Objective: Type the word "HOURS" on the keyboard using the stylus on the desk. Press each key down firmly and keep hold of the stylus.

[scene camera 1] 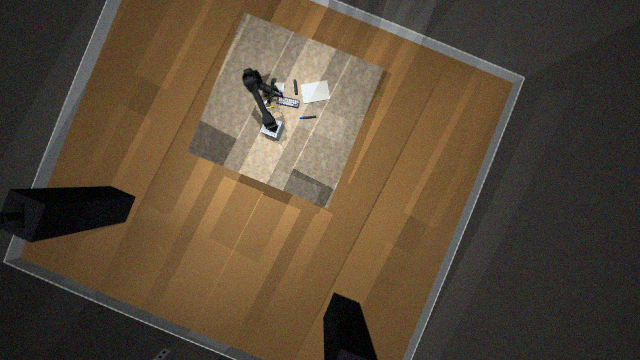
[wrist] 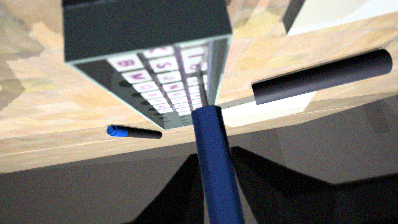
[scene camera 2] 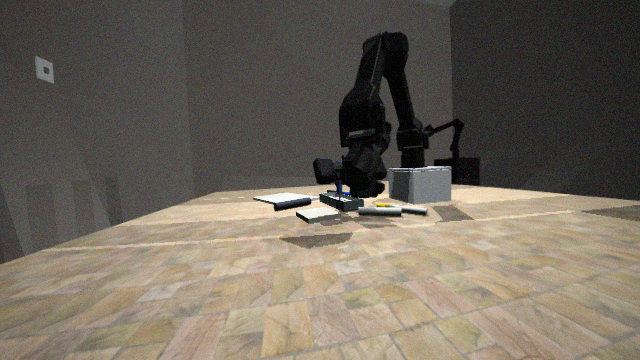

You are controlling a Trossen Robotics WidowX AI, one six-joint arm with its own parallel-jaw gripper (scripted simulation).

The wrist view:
my gripper: 214, 157
white sheet: 242, 111
dark cylinder: 369, 65
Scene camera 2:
my gripper: 338, 183
